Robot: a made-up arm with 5 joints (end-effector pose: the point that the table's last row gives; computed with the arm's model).
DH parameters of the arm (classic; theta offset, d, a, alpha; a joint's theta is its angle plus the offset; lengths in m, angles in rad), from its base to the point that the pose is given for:
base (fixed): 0 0.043 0 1.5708
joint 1: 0 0.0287 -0.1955 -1.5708
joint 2: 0 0.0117 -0.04 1.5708
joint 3: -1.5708 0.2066 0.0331 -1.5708
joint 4: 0 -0.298 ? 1.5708
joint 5: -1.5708 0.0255 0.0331 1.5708
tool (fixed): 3.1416 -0.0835 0 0
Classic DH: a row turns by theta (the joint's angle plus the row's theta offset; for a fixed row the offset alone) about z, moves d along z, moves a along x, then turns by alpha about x.
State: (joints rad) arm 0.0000 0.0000 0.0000 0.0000 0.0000
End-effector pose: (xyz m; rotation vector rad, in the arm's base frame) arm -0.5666 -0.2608 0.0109 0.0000 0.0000 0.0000
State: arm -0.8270 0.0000 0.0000 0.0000 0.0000
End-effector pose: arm -0.4073 -0.2608 0.4382 0.0000 0.8270 0.0000
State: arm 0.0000 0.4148 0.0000 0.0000 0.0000
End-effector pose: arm -0.4416 -0.3907 0.0109 0.0000 0.0000 0.4148
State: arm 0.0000 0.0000 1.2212 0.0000 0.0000
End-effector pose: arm -0.3078 -0.2608 -0.2714 0.0000 -1.2212 0.0000
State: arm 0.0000 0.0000 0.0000 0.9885 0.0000
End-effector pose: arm -0.5666 -0.2404 -0.0056 0.9885 0.0000 0.0000
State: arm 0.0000 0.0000 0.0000 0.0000 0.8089
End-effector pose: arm -0.4959 -0.2608 0.0128 0.0000 -0.8089 0.0000
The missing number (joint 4, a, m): -0.0728
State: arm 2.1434 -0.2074 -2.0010 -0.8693 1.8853
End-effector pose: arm -0.0727 -0.2120 -0.1925 -0.4502 -1.9718 0.6834
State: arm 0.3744 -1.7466 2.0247 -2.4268 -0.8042
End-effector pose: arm -0.2441 -0.1659 -0.3868 0.2195 -0.1944 2.0289
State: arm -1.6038 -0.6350 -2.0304 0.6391 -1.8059
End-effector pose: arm 0.3294 -0.3727 0.2688 -0.9762 -0.6386 0.7978
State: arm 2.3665 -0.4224 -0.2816 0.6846 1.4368
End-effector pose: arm 0.3469 -0.1458 -0.3625 -1.1612 2.3920 0.1586
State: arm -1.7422 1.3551 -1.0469 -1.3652 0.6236
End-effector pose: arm 0.2442 -0.2604 0.0160 0.9685 0.3688 2.3158
